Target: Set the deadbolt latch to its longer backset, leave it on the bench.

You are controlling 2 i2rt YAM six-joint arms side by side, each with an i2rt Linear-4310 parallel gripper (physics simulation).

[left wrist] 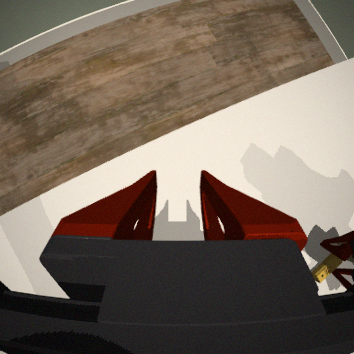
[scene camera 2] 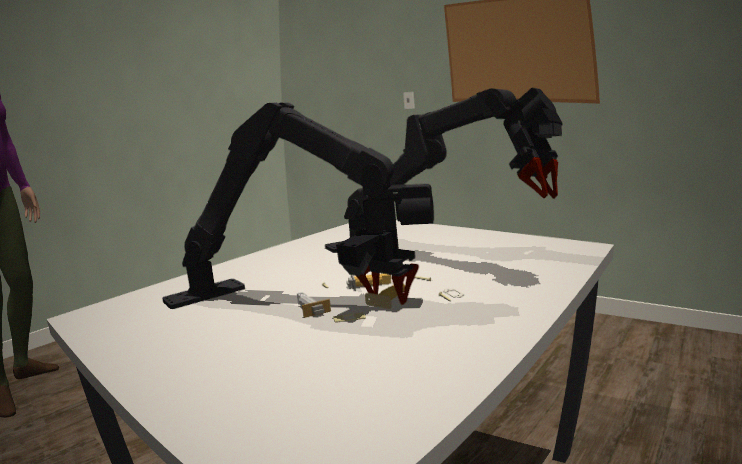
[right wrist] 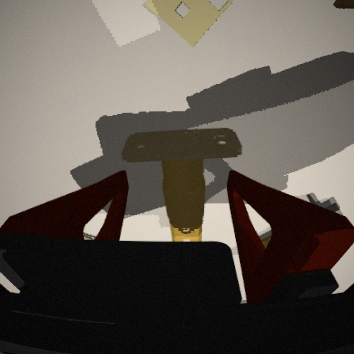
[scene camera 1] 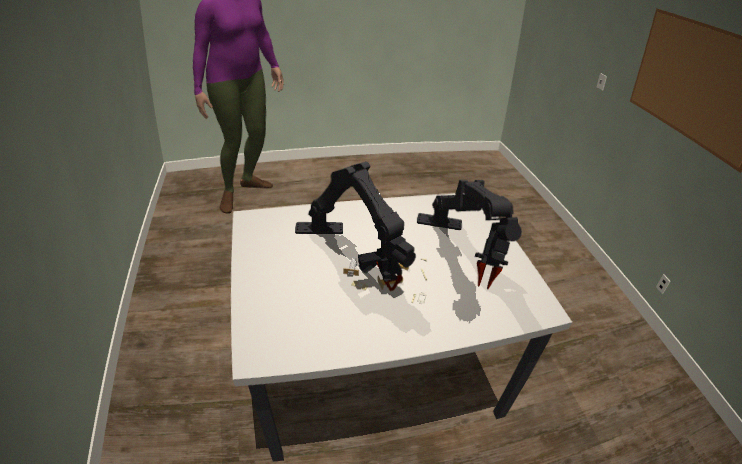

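The brass deadbolt latch [scene camera 1: 383,281] [scene camera 2: 377,299] [left wrist: 324,270] [right wrist: 183,187] lies near the middle of the bench. In the right wrist view its faceplate points up the picture and its body runs down between the fingers; the tail end is partly hidden by the gripper housing. Its backset setting cannot be read. My right gripper [scene camera 1: 392,285] [scene camera 2: 389,298] [left wrist: 327,256] [right wrist: 177,178] is open, low over the bench, one finger on each side of the latch with gaps. My left gripper [scene camera 1: 484,286] [scene camera 2: 549,196] [left wrist: 178,177] is open, fingers moderately apart, empty, raised at the picture's right.
A yellow-bodied part [scene camera 1: 404,267] [scene camera 2: 373,280] lies behind the latch. A part with a brown plate [scene camera 1: 350,271] [scene camera 2: 316,308] stands to its left. A flat brass plate [scene camera 2: 349,317] [right wrist: 192,22] lies nearby. Small screws [scene camera 1: 424,274] [scene camera 2: 444,296] lie to the right. A person [scene camera 1: 235,49] stands behind the bench.
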